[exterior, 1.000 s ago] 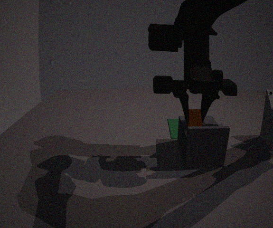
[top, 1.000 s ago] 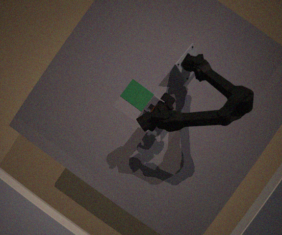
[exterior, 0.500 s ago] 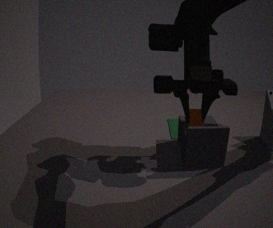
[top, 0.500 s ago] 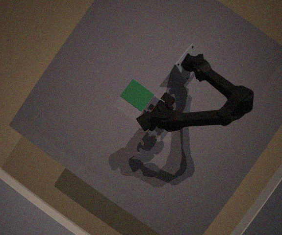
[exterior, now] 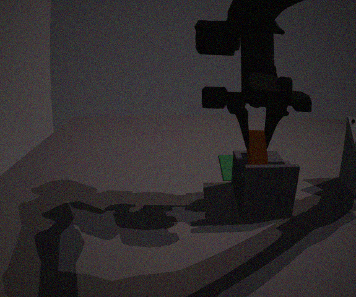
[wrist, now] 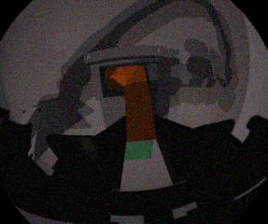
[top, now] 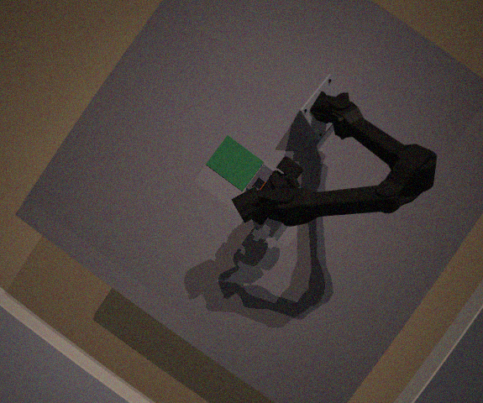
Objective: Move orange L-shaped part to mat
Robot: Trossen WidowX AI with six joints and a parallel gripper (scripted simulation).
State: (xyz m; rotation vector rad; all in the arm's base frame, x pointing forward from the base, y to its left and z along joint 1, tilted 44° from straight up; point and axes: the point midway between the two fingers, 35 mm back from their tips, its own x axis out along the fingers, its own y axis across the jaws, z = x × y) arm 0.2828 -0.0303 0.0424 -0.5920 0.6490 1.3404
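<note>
My gripper tip is 140 mm to the left of the green mat, 100 mm above it and 20 mm past it. Round my gripper tip: orange L-shaped part 30 mm to the left, 30 mm below, 10 mm behind.
</note>
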